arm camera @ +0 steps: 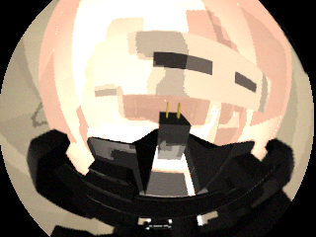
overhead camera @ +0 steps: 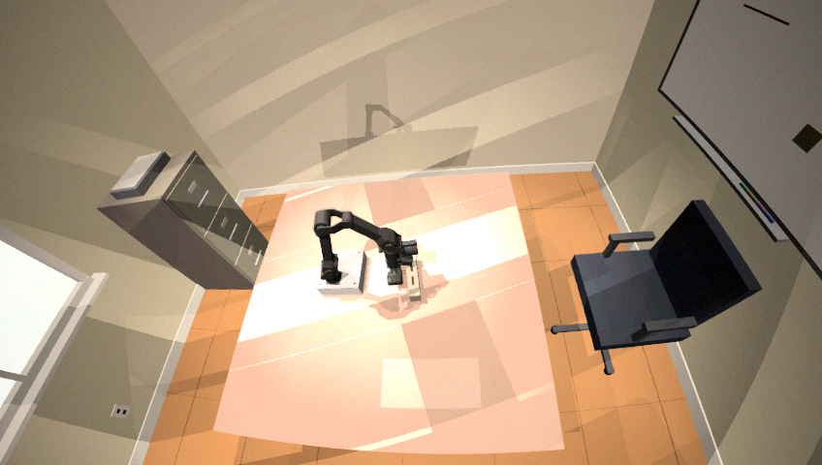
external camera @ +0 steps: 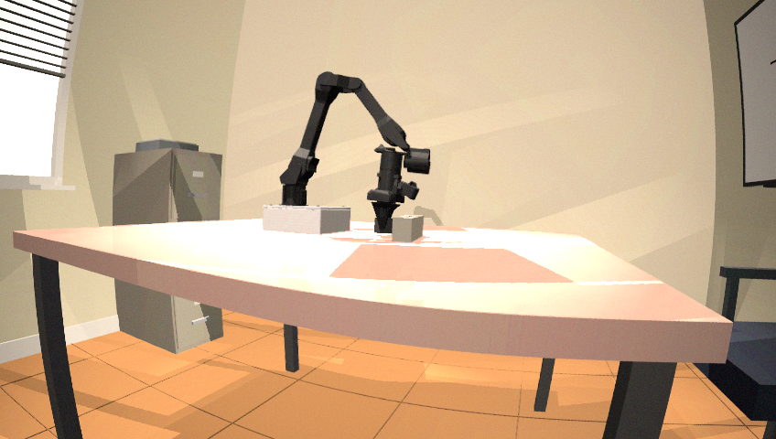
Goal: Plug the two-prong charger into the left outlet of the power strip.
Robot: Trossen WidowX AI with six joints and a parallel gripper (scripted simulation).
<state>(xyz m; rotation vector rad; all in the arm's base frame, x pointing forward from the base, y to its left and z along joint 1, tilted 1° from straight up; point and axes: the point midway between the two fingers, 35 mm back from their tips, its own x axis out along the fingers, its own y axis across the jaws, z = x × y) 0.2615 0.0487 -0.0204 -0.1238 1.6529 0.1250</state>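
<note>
Now: the two-prong charger 20 mm ahead of my gripper tip and 10 mm above it.
</note>
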